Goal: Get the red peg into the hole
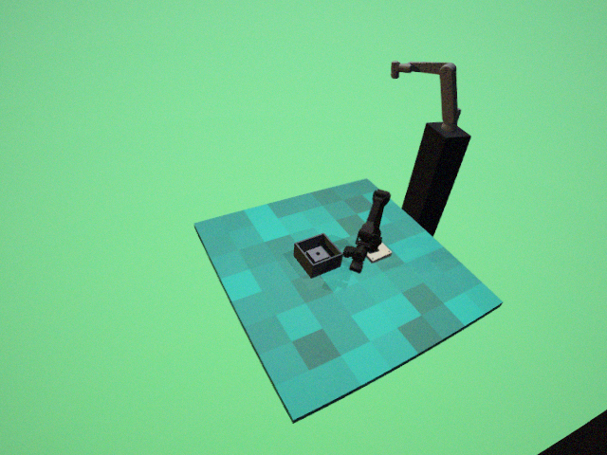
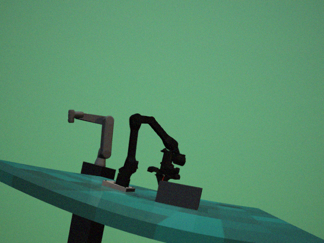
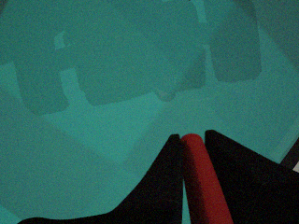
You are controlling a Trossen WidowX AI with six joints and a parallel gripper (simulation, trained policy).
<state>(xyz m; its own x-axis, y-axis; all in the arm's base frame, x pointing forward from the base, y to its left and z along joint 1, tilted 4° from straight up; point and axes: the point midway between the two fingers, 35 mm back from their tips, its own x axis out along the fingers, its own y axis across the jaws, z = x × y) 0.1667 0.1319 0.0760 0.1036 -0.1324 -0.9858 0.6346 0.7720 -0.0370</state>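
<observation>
Right now the grey plate is 160 mm ahead of my gripper tip, 140 mm to the right of it and 10 mm below it. From my gripper tip the other things lie so: dark grey box 160 mm ahead, 140 mm to the right, 30 mm below; then red peg 30 mm above, 10 mm to the left, 10 mm behind.
</observation>
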